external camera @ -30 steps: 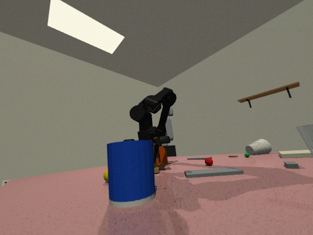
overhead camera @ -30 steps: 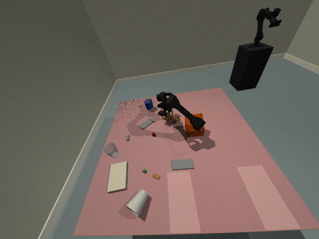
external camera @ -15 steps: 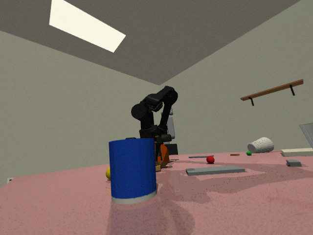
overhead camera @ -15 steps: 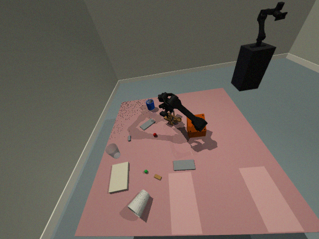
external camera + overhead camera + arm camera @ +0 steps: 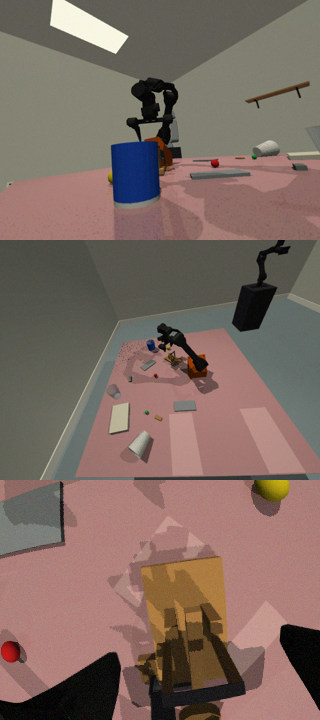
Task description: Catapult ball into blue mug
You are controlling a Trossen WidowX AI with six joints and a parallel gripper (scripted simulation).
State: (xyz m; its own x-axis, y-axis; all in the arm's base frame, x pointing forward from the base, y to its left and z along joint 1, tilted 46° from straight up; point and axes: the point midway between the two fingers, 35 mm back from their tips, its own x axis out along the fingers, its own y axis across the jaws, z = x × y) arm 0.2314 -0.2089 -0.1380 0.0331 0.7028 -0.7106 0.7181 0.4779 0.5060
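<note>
Right now my gripper tip is 21 cm to the right of the red ball, 15 cm short of it and 11 cm above it. Round my gripper tip: yellow ball 16 cm to the right, 11 cm below, 1 cm behind; blue mug 21 cm to the right, 19 cm ahead, 10 cm below; wooden catapult 7 cm to the left, 7 cm below, 5 cm behind.
</note>
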